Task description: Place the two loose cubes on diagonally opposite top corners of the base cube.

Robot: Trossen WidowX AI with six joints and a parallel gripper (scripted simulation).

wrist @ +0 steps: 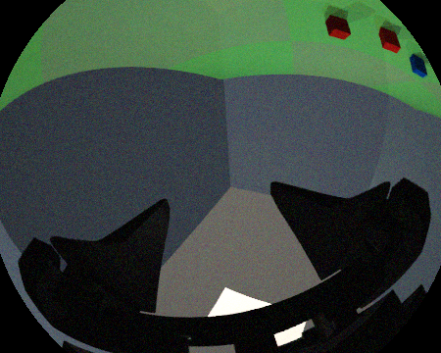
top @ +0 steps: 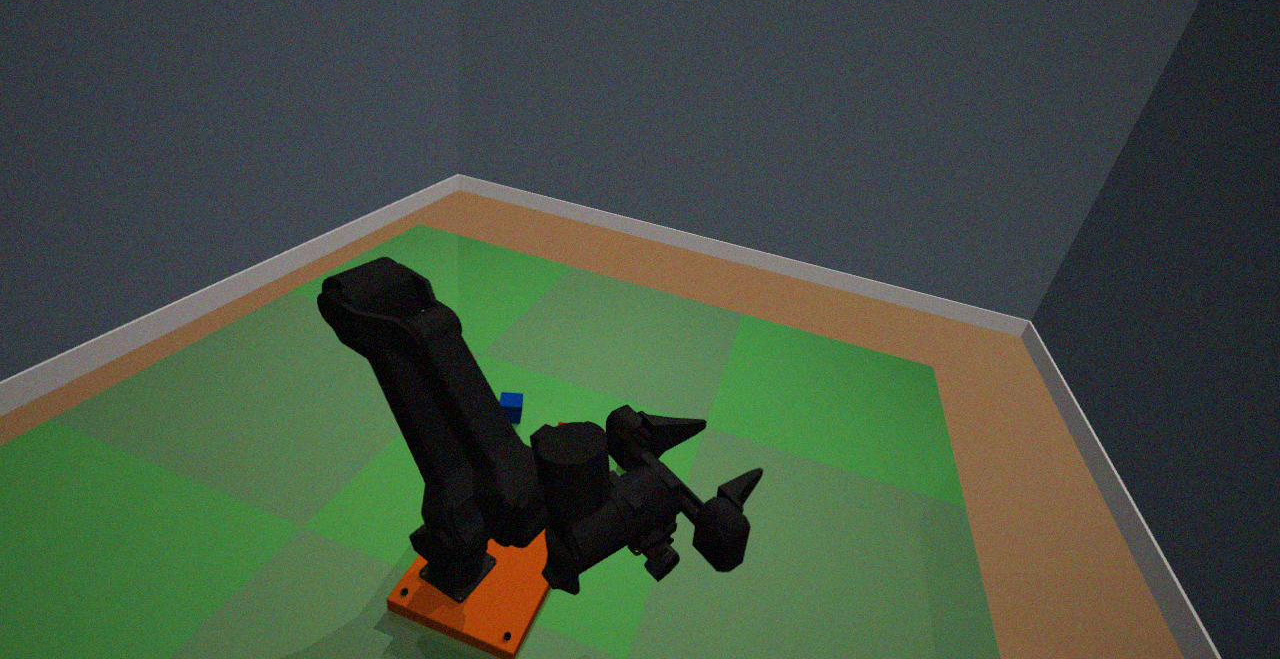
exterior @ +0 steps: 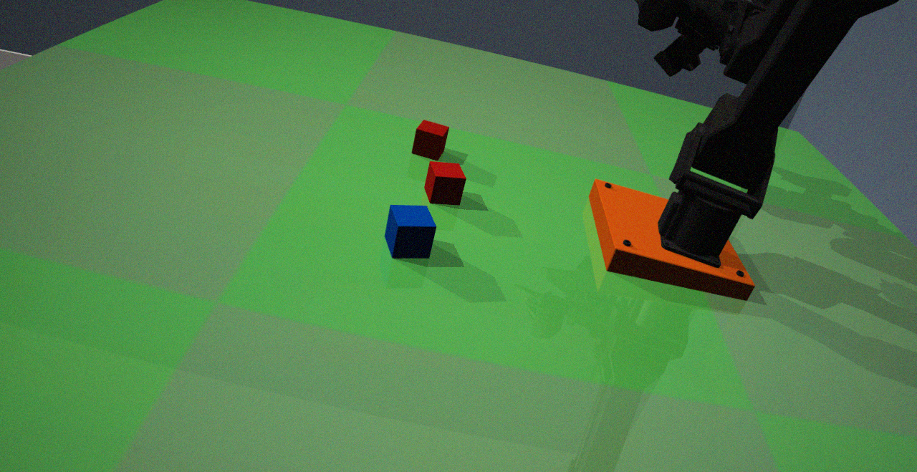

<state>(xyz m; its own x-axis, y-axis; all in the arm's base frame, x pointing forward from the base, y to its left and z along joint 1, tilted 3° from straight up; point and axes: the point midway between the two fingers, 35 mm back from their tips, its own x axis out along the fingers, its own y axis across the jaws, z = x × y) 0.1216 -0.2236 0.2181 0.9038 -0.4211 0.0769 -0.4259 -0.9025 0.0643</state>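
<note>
Right now the blue base cube is 130 mm ahead of my gripper tip, 380 mm to the left of it and 230 mm below it.
</note>
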